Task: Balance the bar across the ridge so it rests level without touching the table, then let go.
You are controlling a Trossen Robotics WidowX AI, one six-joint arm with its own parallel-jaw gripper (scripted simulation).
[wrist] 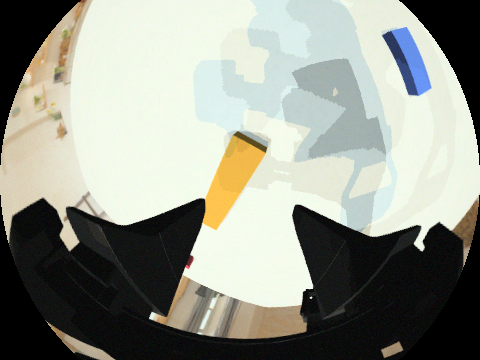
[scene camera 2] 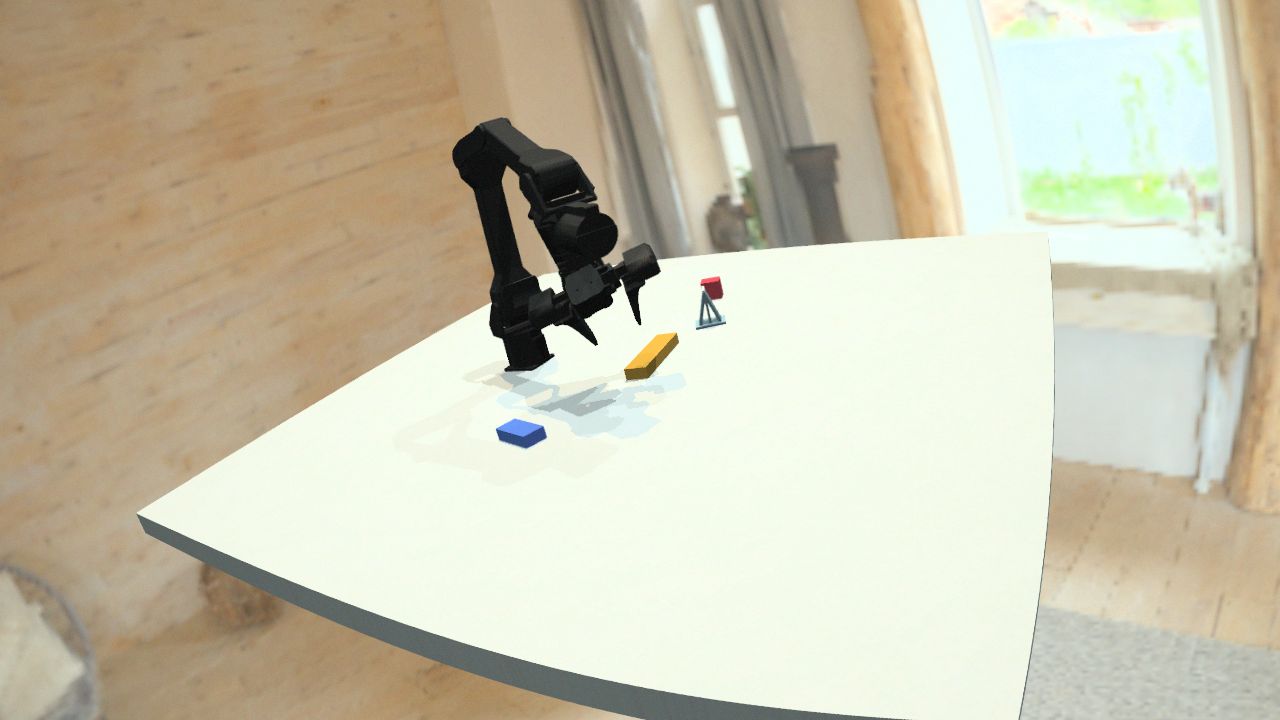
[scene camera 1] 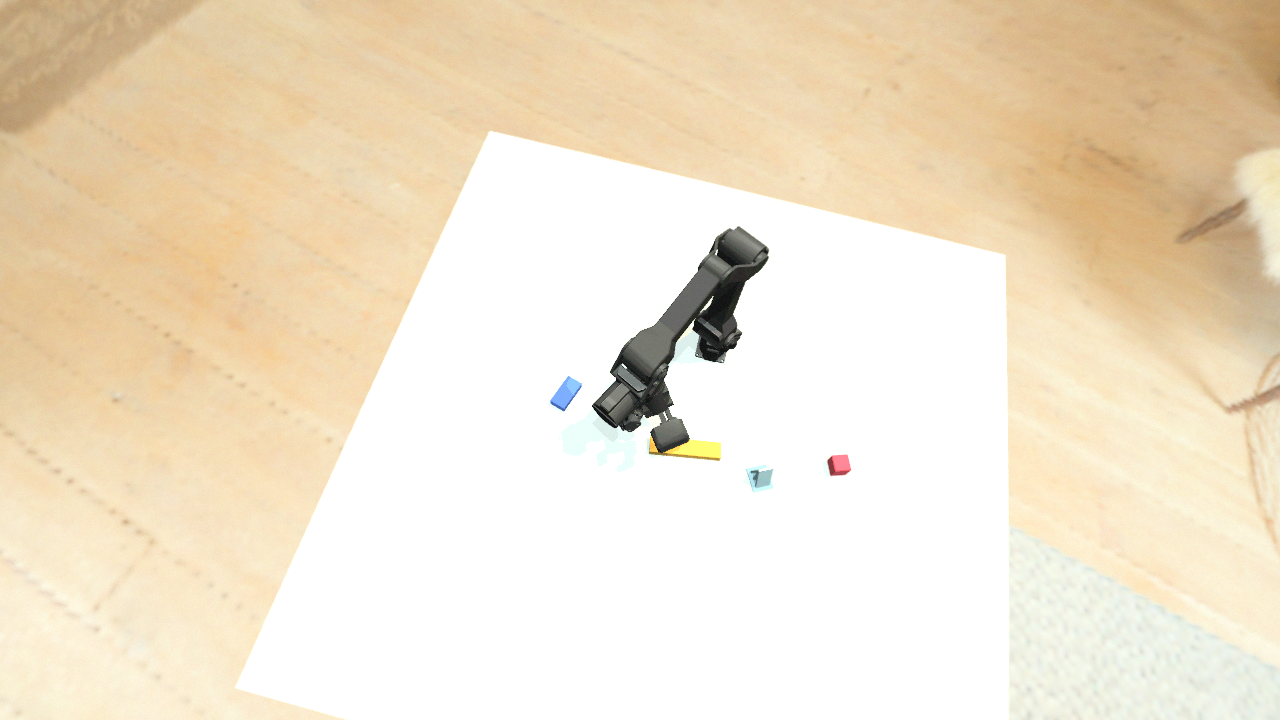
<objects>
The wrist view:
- my gripper: 250,208
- yellow bar: 243,155
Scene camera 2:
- my gripper: 618,334
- yellow bar: 648,360
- blue flat block: 523,434
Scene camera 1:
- my gripper: 665,425
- yellow bar: 696,449
</objects>
